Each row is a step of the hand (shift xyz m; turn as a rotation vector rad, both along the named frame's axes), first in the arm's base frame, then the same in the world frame.
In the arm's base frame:
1: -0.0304 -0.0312 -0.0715 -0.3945 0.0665 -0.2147
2: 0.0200 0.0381 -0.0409 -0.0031 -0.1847 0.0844
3: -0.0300 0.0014 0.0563 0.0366 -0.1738 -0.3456
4: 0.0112 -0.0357 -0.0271 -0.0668 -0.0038 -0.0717
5: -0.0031 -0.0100 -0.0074 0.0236 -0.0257 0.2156
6: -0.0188 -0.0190 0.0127 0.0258 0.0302 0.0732
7: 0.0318 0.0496 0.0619 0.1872 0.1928 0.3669
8: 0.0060 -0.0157 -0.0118 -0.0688 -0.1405 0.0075
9: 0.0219 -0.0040 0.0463 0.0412 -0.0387 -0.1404
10: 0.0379 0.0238 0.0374 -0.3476 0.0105 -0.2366
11: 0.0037 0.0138 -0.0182 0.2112 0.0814 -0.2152
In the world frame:
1: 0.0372 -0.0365 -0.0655 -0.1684 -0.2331 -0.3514
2: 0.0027 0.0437 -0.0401 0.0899 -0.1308 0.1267
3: -0.0429 -0.0269 0.0388 0.2975 -0.0537 -0.2441
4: 0.0434 -0.0124 -0.0098 -0.0021 -0.0460 -0.0866
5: 0.0086 -0.0082 -0.0048 -0.0658 -0.0192 0.2074
6: -0.0028 -0.0277 0.0100 -0.0398 0.0323 0.0656
7: -0.0450 0.0505 0.0522 -0.1966 0.2323 0.3379
8: 0.0196 -0.0046 -0.0038 0.0571 -0.1441 0.0222
9: -0.0059 0.0095 0.0501 0.1130 0.0188 -0.0989
10: -0.0125 0.0405 0.0400 -0.0933 -0.2324 -0.3380
11: 0.0006 0.0135 -0.0188 0.1565 0.2320 -0.1387

